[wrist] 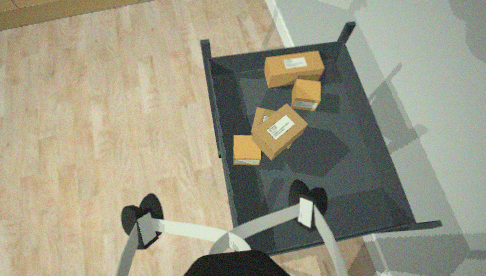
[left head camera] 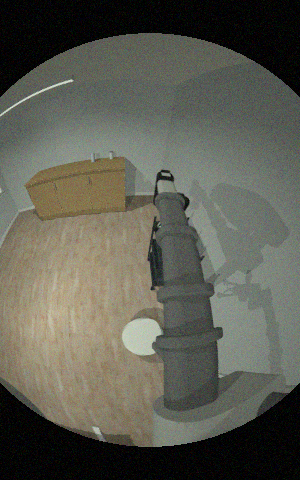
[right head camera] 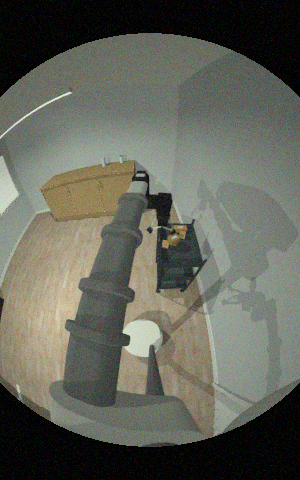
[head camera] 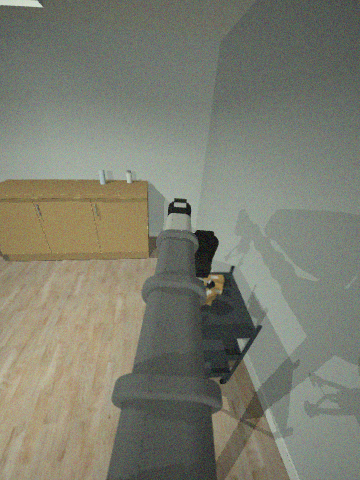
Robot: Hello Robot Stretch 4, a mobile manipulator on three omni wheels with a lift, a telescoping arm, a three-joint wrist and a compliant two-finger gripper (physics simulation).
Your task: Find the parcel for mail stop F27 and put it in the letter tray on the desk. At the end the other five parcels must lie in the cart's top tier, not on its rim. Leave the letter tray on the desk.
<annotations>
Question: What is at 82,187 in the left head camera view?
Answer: A brown wooden cabinet.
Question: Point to a brown wooden cabinet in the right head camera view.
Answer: At 91,191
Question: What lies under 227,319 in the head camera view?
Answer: A dark three-tier cart.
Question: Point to a dark three-tier cart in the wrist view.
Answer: At 342,150
</annotations>
